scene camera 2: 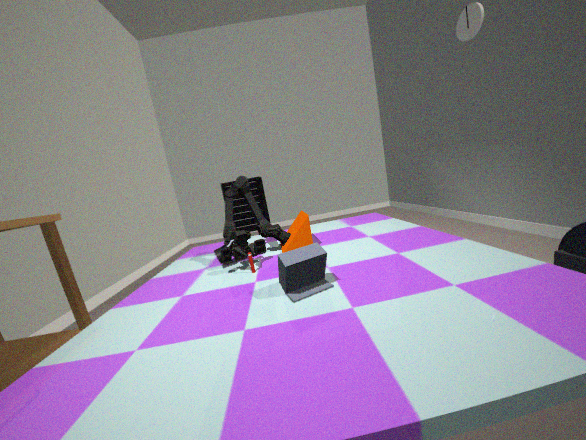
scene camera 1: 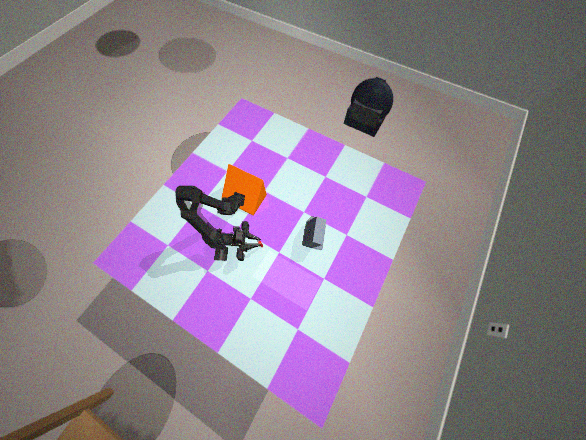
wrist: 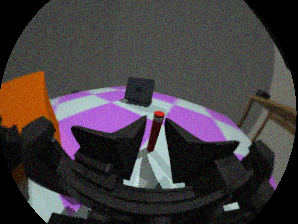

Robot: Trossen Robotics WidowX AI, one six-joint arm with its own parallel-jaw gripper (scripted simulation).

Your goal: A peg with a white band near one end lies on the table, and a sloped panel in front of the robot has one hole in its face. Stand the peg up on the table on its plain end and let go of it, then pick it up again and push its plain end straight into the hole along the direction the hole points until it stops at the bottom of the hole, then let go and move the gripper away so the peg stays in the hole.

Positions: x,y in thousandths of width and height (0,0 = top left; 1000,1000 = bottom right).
In view: my gripper (scene camera 2: 427,581).
My gripper also shows in the wrist view (wrist: 522,533).
